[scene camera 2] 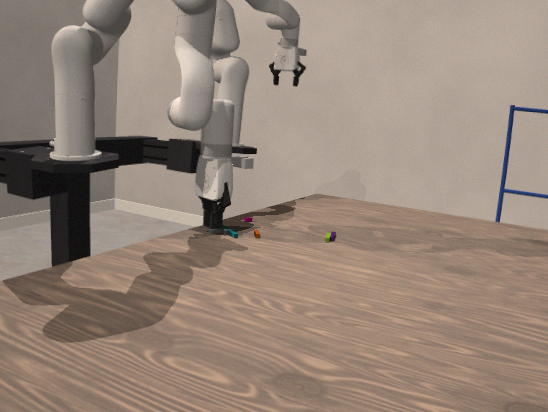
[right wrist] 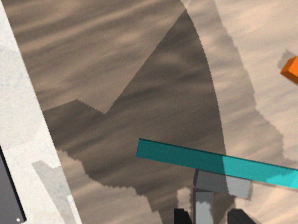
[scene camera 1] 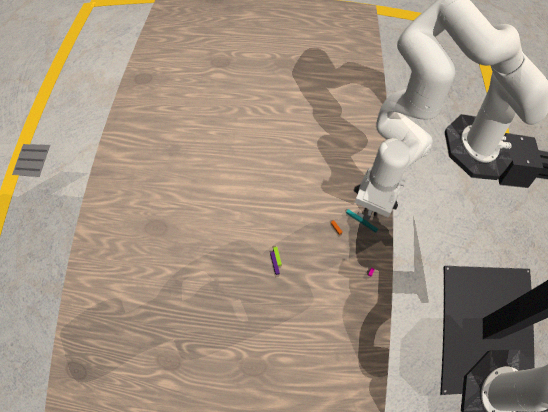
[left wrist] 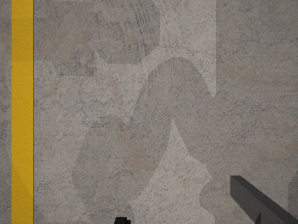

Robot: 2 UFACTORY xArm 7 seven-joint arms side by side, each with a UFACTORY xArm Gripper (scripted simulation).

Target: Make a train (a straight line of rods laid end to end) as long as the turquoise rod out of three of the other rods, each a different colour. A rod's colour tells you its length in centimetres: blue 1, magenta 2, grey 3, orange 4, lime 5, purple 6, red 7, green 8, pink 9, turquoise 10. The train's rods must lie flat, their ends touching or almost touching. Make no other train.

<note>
I see my left gripper (scene camera 2: 285,85) and a grey rod (right wrist: 232,185).
</note>
